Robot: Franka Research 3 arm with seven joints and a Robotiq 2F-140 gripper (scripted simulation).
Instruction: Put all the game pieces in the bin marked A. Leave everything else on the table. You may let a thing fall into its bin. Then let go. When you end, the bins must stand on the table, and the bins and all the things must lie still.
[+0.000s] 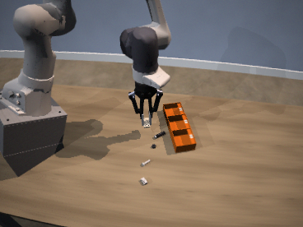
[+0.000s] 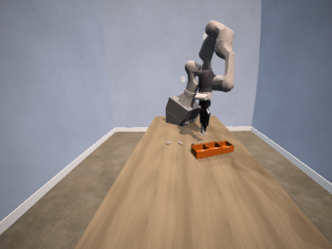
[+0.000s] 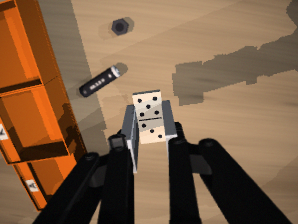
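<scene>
The orange bin is 12 cm ahead of my hand, 7 cm to the left of it and 7 cm below it. Also, from my hand: white domino 3 cm below; black nut 9 cm below, 6 cm to the right, 6 cm ahead; black cylinder 9 cm below, 6 cm ahead.
</scene>
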